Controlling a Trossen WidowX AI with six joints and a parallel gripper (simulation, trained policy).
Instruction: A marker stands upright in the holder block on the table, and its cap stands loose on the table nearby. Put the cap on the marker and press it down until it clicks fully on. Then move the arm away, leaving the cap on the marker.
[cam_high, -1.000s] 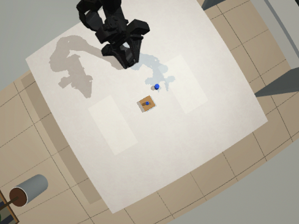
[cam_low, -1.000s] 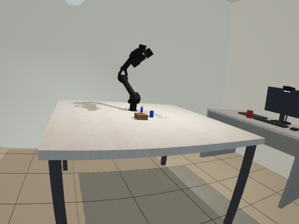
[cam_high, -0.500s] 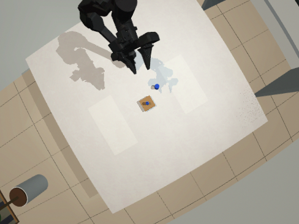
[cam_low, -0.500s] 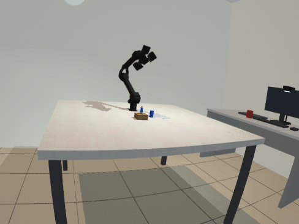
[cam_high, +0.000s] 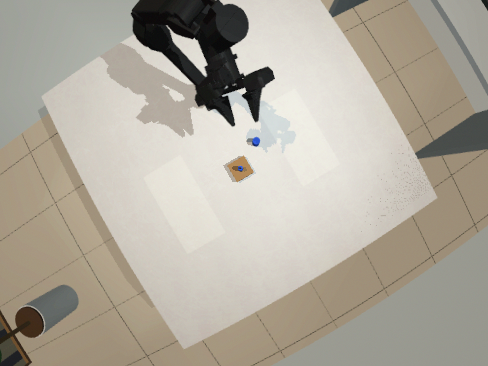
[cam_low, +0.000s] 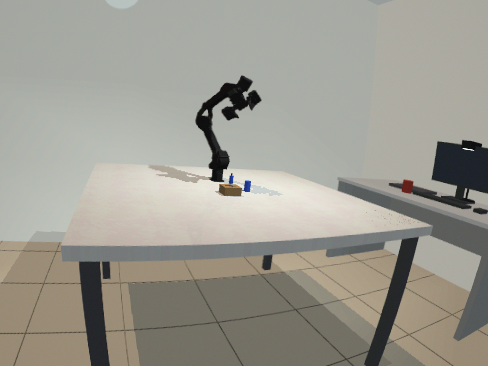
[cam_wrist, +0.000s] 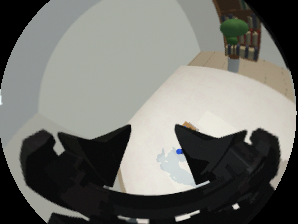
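The blue cap is 5 cm to the left of my gripper tip and 33 cm below it. Also, from my gripper tip: brown holder block 6 cm ahead, 6 cm to the right, 33 cm below.
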